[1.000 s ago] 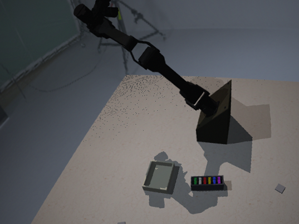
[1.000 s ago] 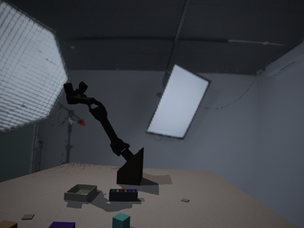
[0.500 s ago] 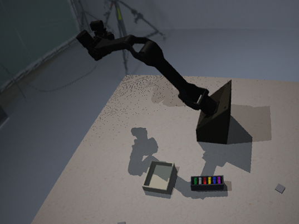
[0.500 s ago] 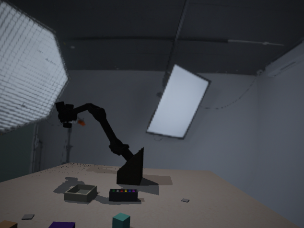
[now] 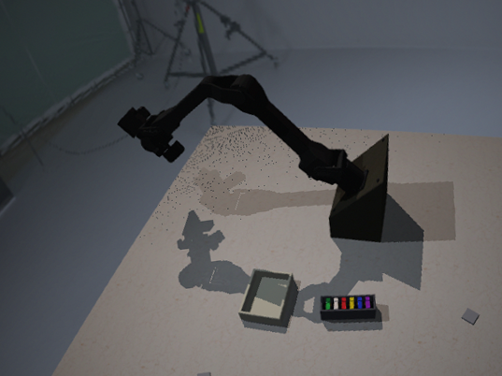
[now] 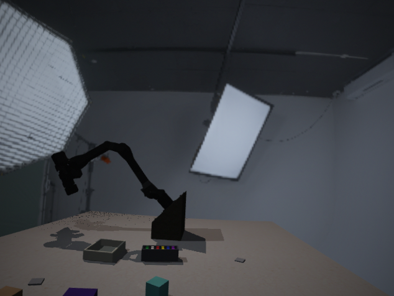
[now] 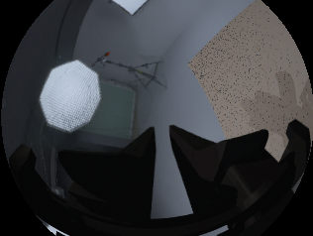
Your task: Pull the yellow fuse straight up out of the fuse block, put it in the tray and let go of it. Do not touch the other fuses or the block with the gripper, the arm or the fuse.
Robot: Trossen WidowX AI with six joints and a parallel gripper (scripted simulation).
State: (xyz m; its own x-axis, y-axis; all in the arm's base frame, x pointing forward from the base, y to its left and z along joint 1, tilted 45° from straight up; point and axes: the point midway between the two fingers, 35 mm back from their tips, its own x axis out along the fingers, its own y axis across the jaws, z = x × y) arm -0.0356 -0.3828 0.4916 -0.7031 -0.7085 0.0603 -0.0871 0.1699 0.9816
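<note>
The yellow fuse lies 69 cm to the left of my gripper tip, 33 cm ahead of it and 19 cm below it. The rest, counted from my gripper tip: orange block (71 cm ahead, 48 cm to the left, 19 cm below); tray (49 cm to the left, 35 cm ahead, 21 cm below); purple block (62 cm ahead, 58 cm to the left, 20 cm below).
</note>
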